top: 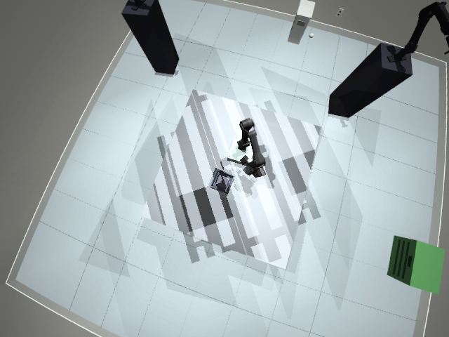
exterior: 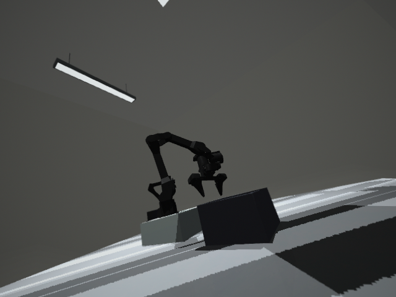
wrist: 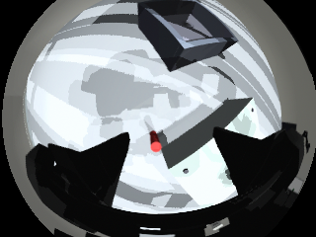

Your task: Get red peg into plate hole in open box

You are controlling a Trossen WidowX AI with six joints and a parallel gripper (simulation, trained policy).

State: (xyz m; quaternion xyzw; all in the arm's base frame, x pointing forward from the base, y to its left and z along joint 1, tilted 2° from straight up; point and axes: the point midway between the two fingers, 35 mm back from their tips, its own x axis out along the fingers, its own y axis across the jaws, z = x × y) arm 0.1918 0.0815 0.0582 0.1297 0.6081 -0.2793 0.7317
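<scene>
The red peg is 1 cm behind my gripper tip, 3 cm to the left of it and 7 cm below it. Also, from my gripper tip: light grey plate: 14 cm ahead, 17 cm to the right, 7 cm below; dark box: 14 cm ahead, 17 cm to the right, 9 cm below.
</scene>
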